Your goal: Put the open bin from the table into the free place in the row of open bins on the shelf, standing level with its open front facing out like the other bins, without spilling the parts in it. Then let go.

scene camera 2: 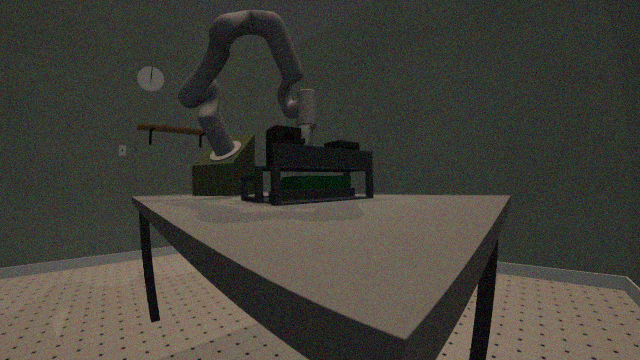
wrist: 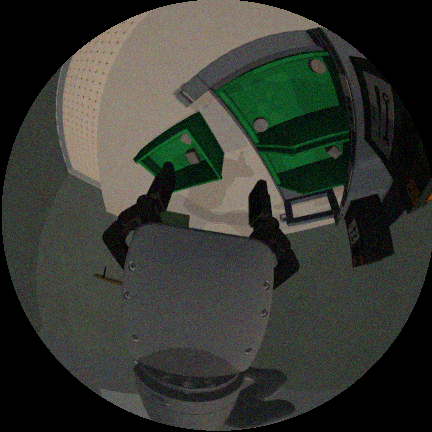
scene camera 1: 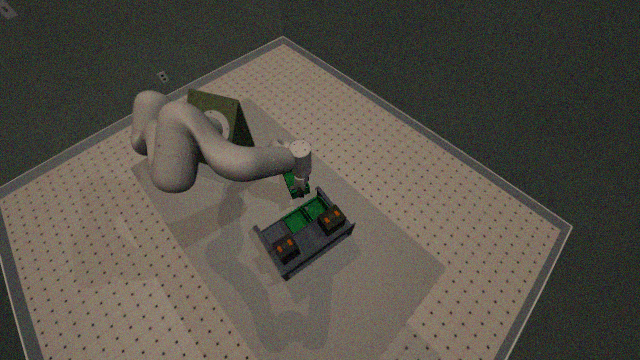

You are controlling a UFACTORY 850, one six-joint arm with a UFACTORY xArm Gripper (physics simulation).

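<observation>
The open green bin [scene camera 1: 289,180] [wrist: 167,149] stands on the table beside the shelf, with two small grey parts inside in the wrist view. My gripper [scene camera 1: 299,192] [wrist: 214,178] is open and empty. One finger shows over the bin's near side in the wrist view, the other off to its right. Whether a finger touches the bin cannot be told. In scene camera 2 the fingers are hidden behind the shelf [scene camera 1: 312,242] [scene camera 2: 325,157] [wrist: 250,56]. Two green bins [scene camera 1: 297,220] [wrist: 295,95] stand side by side in its lower row. The free place [scene camera 1: 272,231] is at the row's left end in scene camera 1.
Two dark boxes with orange marks [scene camera 1: 332,220] [scene camera 1: 286,250] stand on the shelf's top. The shelf's open end frame [wrist: 312,207] stands beyond the row in the wrist view. The arm's olive base block [scene camera 1: 242,132] [scene camera 2: 220,180] stands behind the bin.
</observation>
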